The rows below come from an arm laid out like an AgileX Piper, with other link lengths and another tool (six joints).
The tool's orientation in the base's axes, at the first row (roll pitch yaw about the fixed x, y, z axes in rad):
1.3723 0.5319 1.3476
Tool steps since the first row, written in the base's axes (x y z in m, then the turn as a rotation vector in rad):
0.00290 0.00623 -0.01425 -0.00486 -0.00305 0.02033
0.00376 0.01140 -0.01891 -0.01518 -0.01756 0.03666
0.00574 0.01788 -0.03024 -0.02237 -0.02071 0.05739
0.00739 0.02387 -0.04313 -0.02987 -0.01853 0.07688
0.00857 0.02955 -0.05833 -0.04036 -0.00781 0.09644
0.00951 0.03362 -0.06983 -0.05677 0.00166 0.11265
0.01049 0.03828 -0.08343 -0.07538 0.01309 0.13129
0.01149 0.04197 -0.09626 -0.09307 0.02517 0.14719
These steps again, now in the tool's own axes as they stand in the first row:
0.01302 -0.00899 -0.00033 -0.01380 0.01596 -0.00093
0.01989 -0.01026 -0.00090 -0.03625 0.02294 -0.00652
0.03146 -0.01657 -0.00166 -0.05078 0.03938 -0.00965
0.04335 -0.02443 -0.00295 -0.06026 0.05762 -0.01394
0.05605 -0.03437 -0.00506 -0.06318 0.08068 -0.02216
0.06549 -0.04201 -0.00658 -0.06657 0.10073 -0.03658
0.07649 -0.05112 -0.00849 -0.06996 0.12405 -0.05299
0.08629 -0.06009 -0.01013 -0.07125 0.14532 -0.06903

